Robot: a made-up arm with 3 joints. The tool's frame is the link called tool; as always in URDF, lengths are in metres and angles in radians.
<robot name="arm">
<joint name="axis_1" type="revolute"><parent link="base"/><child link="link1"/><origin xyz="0 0 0.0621"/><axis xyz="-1 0 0"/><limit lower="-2.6" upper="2.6"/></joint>
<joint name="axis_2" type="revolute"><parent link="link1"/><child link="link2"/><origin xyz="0.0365 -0.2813 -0.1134"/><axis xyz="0 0 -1"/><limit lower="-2.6" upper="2.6"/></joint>
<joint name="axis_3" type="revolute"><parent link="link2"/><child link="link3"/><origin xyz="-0.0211 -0.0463 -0.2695"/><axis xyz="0 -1 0"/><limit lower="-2.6" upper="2.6"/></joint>
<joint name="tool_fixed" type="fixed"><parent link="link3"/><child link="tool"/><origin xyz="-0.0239 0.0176 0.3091"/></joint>
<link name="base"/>
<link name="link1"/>
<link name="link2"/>
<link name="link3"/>
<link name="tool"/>
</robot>
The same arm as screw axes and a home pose.
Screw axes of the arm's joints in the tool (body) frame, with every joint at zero. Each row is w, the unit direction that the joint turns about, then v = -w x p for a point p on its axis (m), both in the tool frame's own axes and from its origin. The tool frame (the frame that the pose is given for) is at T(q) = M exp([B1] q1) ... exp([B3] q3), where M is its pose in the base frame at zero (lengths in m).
B1 = (-1, 0, 0, 0, -0.0738, 0.31)
B2 = (0, 0, -1, -0.0287, 0.045, 0)
B3 = (0, -1, 0, -0.3091, 0, -0.0239)
M: xyz -0.0085 -0.31 -0.0117 (m) rpy 0 0 0 (rad, as in URDF)
Joint limits (rad, base to tool): -2.6..2.6 -2.6..2.6 -2.6..2.6

